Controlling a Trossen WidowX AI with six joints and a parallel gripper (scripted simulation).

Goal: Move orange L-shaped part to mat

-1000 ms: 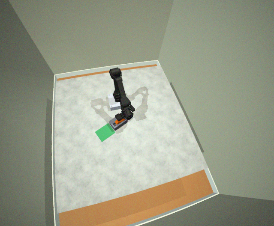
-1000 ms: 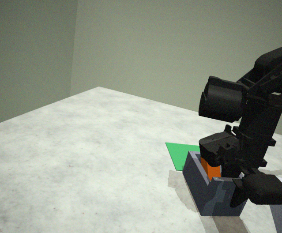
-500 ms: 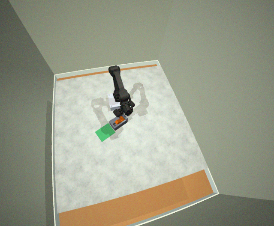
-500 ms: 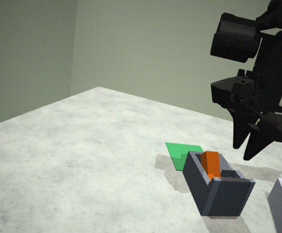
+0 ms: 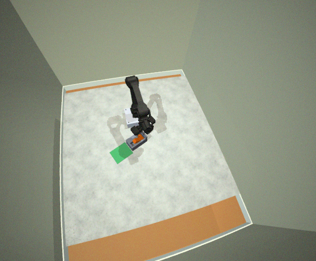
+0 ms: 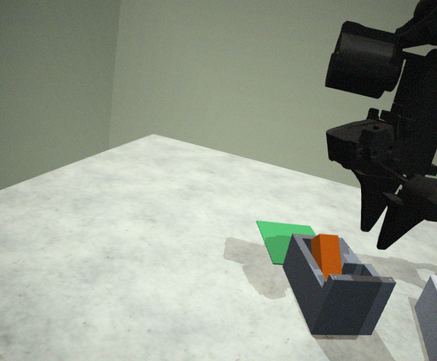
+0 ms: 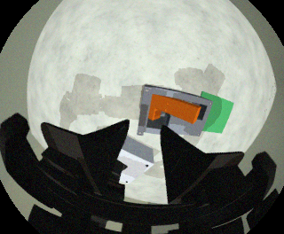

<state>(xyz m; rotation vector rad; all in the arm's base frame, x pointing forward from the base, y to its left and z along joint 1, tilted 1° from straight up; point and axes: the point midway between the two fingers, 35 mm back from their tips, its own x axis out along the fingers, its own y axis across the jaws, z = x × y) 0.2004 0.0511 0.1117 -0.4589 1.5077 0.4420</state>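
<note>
Now: gripper tip 10 cm above the orange L-shaped part, 4 cm to the left of it and 2 cm short of it. Round my gripper tip: green mat (19 cm to the right, 16 cm below, 12 cm ahead).
</note>
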